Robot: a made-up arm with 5 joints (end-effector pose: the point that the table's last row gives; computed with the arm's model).
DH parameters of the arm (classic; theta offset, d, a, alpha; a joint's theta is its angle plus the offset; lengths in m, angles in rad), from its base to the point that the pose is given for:
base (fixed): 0 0.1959 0 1.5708
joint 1: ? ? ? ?
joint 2: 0 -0.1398 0.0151 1.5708
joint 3: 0 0.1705 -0.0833 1.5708
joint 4: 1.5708 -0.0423 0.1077 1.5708
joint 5: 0 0.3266 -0.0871 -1.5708
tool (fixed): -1.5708 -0.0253 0 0
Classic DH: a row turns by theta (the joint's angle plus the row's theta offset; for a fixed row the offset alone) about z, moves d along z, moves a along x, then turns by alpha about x.
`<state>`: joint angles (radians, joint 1 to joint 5).
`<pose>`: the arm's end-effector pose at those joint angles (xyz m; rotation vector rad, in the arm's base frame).
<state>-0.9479 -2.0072 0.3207 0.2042 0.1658</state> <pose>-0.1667 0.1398 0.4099 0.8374 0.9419 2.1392</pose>
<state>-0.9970 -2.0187 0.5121 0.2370 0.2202</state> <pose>-0.1841 0.0969 0.3947 0.7454 1.1671 2.2204</pose>
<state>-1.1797 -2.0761 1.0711 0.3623 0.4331</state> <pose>-0.1763 -0.0726 0.3829 0.4267 1.9172 2.3713</pose>
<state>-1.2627 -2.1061 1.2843 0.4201 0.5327</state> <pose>-0.1437 -0.1434 0.3865 -0.2298 -2.0565 -2.1975</pose>
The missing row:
joint 1: 0 -0.0614 0.0548 1.5708
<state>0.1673 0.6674 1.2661 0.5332 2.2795</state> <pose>0.3219 0.4754 0.2628 2.7681 0.4630 -1.1964</pose>
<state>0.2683 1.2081 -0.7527 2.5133 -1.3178</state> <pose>0.2614 0.4428 0.1678 -2.0729 -0.8098 1.0684</pose>
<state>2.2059 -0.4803 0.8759 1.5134 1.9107</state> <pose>0.0290 0.4092 -0.2451 0.2416 0.5916 1.1356</pose>
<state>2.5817 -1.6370 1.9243 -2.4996 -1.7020</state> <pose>-0.3317 0.2271 -0.0614 -0.5668 -0.4946 2.7798</pose>
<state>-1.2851 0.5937 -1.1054 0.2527 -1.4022</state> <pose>0.4197 0.2821 0.0102 -1.9197 0.1940 0.2056</pose>
